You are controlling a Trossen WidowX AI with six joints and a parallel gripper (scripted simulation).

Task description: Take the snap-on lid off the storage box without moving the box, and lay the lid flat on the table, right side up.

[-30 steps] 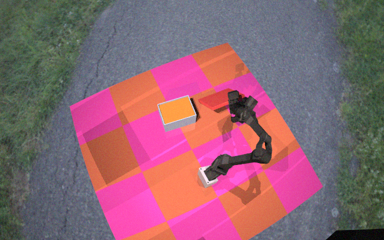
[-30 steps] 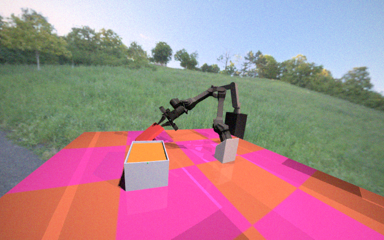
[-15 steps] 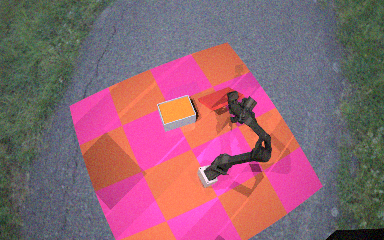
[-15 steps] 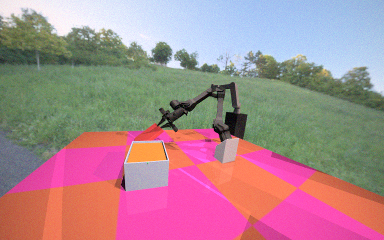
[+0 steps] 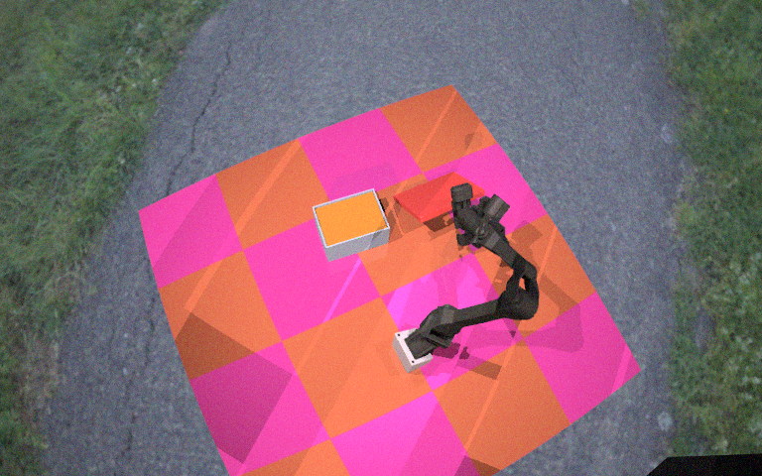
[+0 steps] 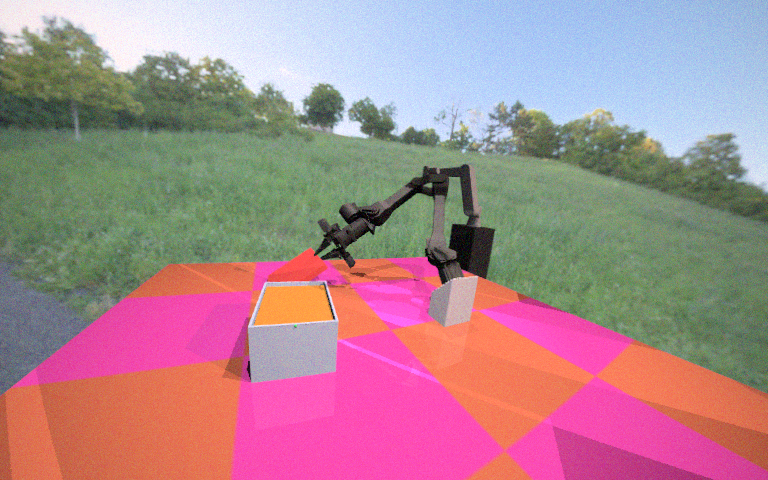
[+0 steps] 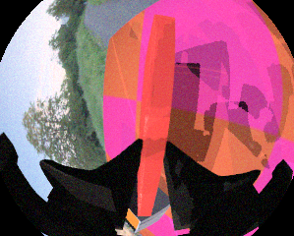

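The snap-on lid lies 70 mm ahead of my gripper tip and 40 mm below it. The rest, counted from my gripper tip: grey storage box 290 mm to the left, 100 mm ahead, 60 mm below.
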